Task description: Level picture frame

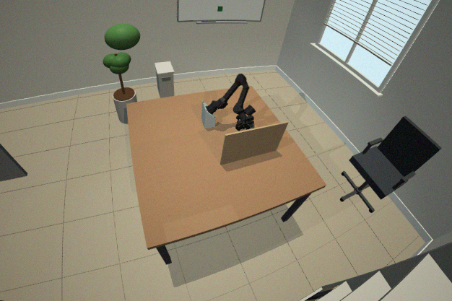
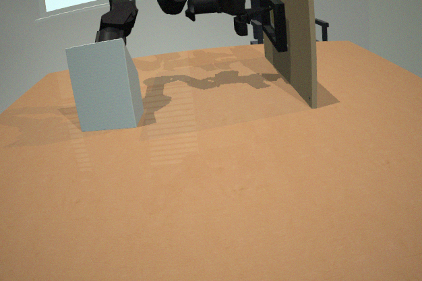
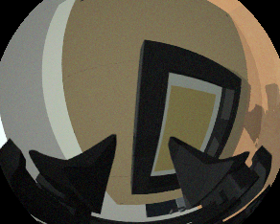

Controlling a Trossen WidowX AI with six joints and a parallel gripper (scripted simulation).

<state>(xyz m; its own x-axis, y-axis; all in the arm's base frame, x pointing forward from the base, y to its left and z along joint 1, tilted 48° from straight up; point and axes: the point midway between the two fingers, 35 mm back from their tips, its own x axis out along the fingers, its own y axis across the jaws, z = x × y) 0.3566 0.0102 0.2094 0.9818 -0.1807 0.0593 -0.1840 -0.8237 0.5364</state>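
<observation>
My gripper tip is 5 cm above the black picture frame, 1 cm to the right of it and 1 cm short of it. From my gripper tip the other things lie so: tan wall board (6 cm below, 2 cm ahead).
</observation>
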